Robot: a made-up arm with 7 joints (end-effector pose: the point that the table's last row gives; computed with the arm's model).
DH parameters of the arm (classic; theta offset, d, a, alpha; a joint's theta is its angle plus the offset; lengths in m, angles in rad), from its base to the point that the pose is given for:
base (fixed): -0.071 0 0 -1.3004
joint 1: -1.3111 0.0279 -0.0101 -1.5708
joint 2: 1.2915 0 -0.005 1.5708
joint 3: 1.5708 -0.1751 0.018 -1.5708
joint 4: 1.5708 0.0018 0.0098 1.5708
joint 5: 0 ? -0.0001 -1.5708
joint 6: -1.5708 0 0.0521 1.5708
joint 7: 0 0 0 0
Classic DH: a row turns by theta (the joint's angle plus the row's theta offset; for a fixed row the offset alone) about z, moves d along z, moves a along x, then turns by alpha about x.
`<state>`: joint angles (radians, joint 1 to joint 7).
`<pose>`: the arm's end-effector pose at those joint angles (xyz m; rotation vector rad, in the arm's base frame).
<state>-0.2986 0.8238 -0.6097 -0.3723 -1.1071 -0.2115 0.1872</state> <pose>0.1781 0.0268 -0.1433 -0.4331 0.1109 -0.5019</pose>
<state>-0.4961 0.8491 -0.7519 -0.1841 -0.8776 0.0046 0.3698</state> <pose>0.2017 0.0237 -0.1637 0.0354 0.2360 -0.3906</pose>
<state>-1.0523 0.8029 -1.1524 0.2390 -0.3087 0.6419 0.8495</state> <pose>0.2773 0.0366 -0.1643 1.2731 0.0342 0.2254</pose>
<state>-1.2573 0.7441 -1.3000 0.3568 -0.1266 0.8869 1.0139</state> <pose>0.3040 0.0338 -0.1359 1.6250 -0.2363 0.5438</pose>
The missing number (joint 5, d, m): 0.1415
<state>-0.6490 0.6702 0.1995 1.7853 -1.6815 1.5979 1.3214</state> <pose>0.1270 0.1692 -0.2560 -0.7558 2.5834 0.6742</pose>
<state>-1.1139 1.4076 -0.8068 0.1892 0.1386 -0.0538 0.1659</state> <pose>0.2818 0.1501 0.0009 1.6415 -0.3550 -0.0777</pose>
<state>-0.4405 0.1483 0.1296 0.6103 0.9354 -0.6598 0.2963</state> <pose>0.2260 0.0454 -0.2367 0.8774 -0.3128 -0.1921</pose>
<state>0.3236 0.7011 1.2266 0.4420 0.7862 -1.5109 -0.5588</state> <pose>0.0129 0.2823 -0.0971 1.6443 0.2426 -0.5988</pose>
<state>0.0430 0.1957 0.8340 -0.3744 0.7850 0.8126 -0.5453</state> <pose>0.0719 0.2252 -0.1370 0.5418 0.9521 0.7470</pose>
